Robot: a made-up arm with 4 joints. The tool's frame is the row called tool.
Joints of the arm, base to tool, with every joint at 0 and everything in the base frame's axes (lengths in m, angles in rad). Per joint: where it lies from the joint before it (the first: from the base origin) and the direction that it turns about. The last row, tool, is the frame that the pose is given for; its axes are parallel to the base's.
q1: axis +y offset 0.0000 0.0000 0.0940
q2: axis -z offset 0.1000 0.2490 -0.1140
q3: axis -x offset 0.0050 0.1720 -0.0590
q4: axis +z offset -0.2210 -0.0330 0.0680
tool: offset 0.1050 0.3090 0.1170
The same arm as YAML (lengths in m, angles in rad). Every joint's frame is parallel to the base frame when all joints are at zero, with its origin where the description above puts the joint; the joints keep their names.
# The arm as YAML. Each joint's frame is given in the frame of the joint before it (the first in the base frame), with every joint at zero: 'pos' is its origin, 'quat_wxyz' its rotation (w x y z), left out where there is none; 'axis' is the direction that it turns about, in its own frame. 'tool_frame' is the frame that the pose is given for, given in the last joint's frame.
length_unit: m
angle_unit: rad
joints:
  - joint: q1
    pos: [0.0, 0.0, 0.094]
    axis: [0.0, 1.0, 0.0]
  - joint: q2
    pos: [0.1, 0.249, -0.114]
    axis: [0.0, 0.0, -1.0]
  - joint: q3
    pos: [0.005, 0.172, -0.059]
    axis: [-1.0, 0.0, 0.0]
  - joint: q4
    pos: [-0.221, -0.033, 0.068]
    axis: [0.0, 0.0, 1.0]
tool_frame:
  pos: [0.105, 0.309, 0.117]

